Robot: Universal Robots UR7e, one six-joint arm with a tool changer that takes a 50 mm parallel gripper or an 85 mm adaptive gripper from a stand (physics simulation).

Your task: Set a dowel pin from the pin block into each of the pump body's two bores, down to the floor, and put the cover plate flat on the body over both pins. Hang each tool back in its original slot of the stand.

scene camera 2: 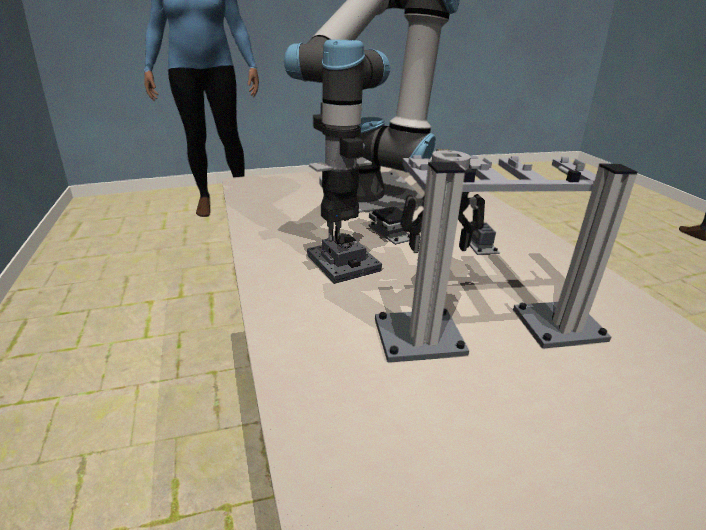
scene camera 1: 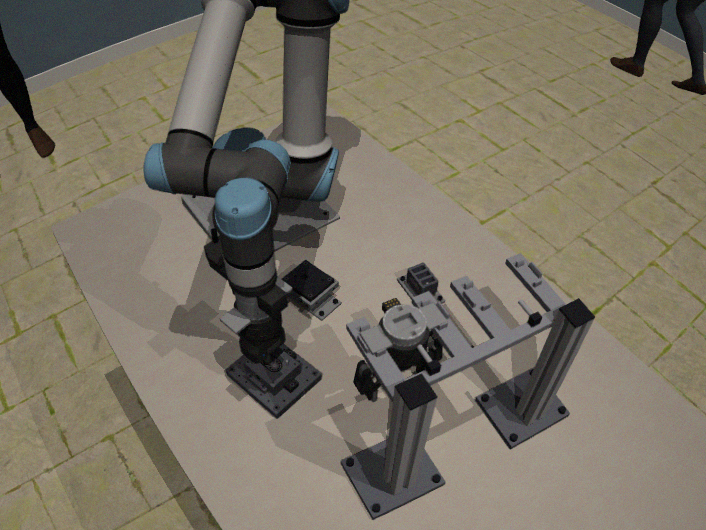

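Pixels of known places: arm's base, origin of the base link: [scene camera 2: 360, 192].
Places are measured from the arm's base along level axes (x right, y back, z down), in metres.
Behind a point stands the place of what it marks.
The pump body [scene camera 1: 278, 376] @[y -0.442, x 0.145, z -0.035 m] [scene camera 2: 349, 255] @[y -0.450, x 0.137, z -0.026 m] is a dark block on a square base plate, at the left of the mat. My 50 mm gripper [scene camera 2: 334, 237] points straight down over it, with its fingertips at the top of the body. In the scene camera 2 view its two thin fingers stand a little apart, and I see no pin between them. The bores are mostly hidden. The cover plate [scene camera 1: 309, 280] @[y -0.277, x -0.016, z -0.039 m] [scene camera 2: 389, 214] @[y -0.278, x -0.006, z -0.040 m] lies flat and black on its holder. The pin block [scene camera 1: 422, 277] @[y -0.378, x -0.225, z -0.020 m] [scene camera 2: 485, 235] @[y -0.412, x -0.211, z -0.027 m] is grey and slotted. The tool stand [scene camera 1: 490, 346] @[y -0.698, x -0.081, z -0.266 m] [scene camera 2: 524, 186] @[y -0.707, x -0.073, z -0.262 m] holds the 85 mm gripper [scene camera 1: 403, 326] [scene camera 2: 451, 156].
The stand's posts [scene camera 1: 407, 444] @[y -0.732, x 0.082, z -0.191 m] [scene camera 2: 431, 262] @[y -0.733, x 0.080, z -0.159 m] rise at the right of the pump body on bolted feet. The hanging gripper's black fingers reach below the rail, between the pump body and the pin block. The arm's base is at the back. People stand beyond the mat.
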